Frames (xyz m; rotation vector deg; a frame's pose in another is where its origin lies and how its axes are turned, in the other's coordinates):
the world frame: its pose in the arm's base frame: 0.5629 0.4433 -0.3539 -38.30 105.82 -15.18
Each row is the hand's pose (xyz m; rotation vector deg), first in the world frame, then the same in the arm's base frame.
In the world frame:
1: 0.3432 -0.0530 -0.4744 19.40 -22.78 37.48
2: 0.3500 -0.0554 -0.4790 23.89 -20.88 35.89
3: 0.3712 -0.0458 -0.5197 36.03 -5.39 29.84
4: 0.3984 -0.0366 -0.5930 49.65 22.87 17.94
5: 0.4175 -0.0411 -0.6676 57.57 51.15 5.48
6: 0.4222 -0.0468 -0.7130 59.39 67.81 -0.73
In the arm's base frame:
1: 0.0620 0.1431 -0.4220 7.34 85.41 -0.23
2: 0.0569 0.1367 -0.4245 8.88 85.63 -5.48
3: 0.0115 0.1271 -0.4307 13.14 94.52 -24.60
4: -0.0652 0.1094 -0.4292 16.69 110.33 -55.38
5: -0.1368 0.0850 -0.4142 18.04 124.71 -84.97
6: -0.1778 0.0715 -0.3981 18.84 133.35 -100.79

